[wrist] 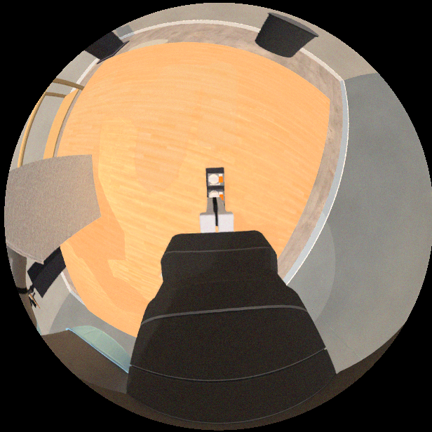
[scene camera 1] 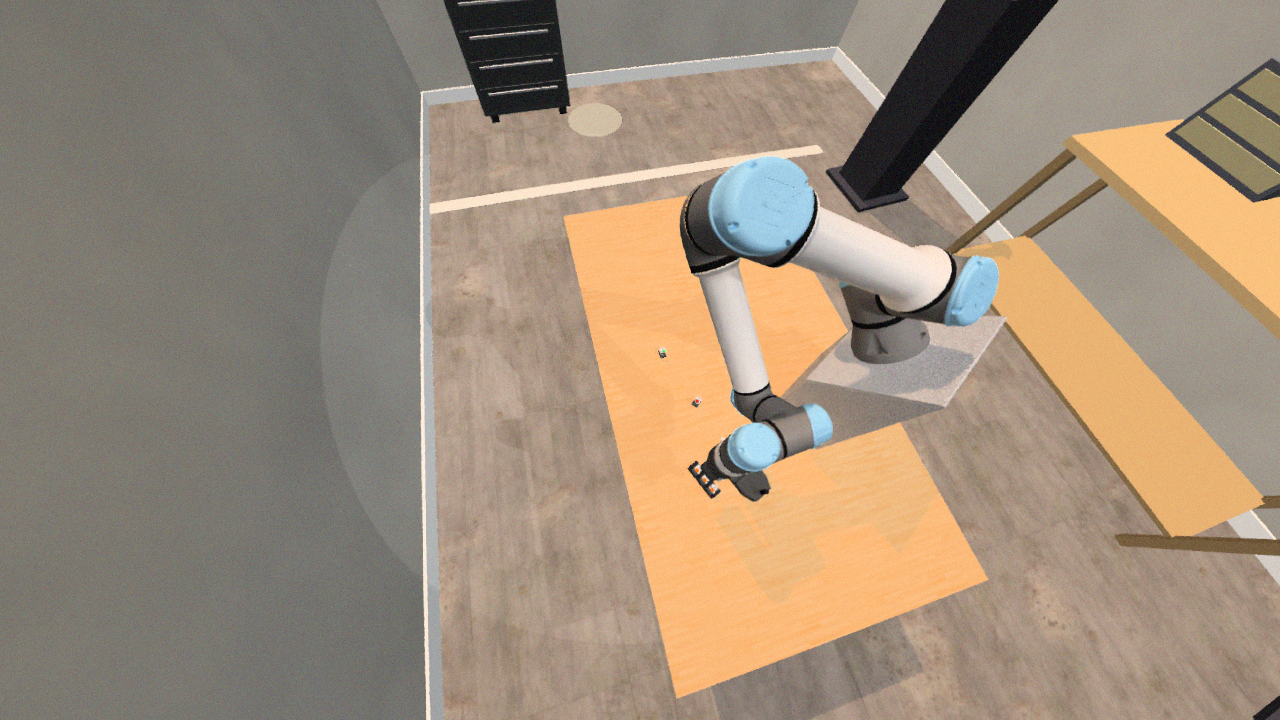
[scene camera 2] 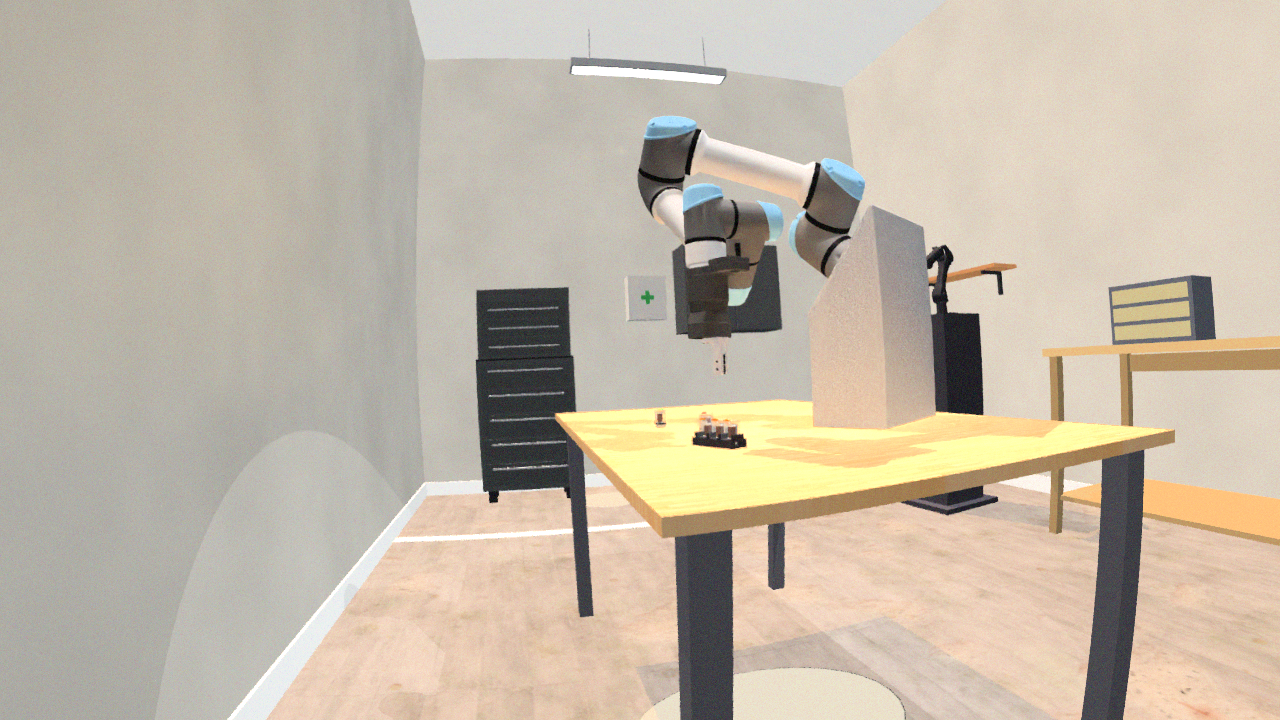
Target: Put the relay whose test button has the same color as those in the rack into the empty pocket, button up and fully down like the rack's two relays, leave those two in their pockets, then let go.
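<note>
The black rack stands on the table. Three clear-topped relays with orange buttons show in its row in scene camera 1: one end relay, a middle one and the other end one. They stand upright at about the same height in scene camera 2; exact seating is too small to judge. My gripper is shut and empty, raised well above the rack. In the wrist view its fingers hide part of the rack. Its fingertips are hidden in scene camera 1.
A loose relay with a red mark and another with a green mark lie apart from the rack on the wooden table. The grey robot pedestal stands at one side.
</note>
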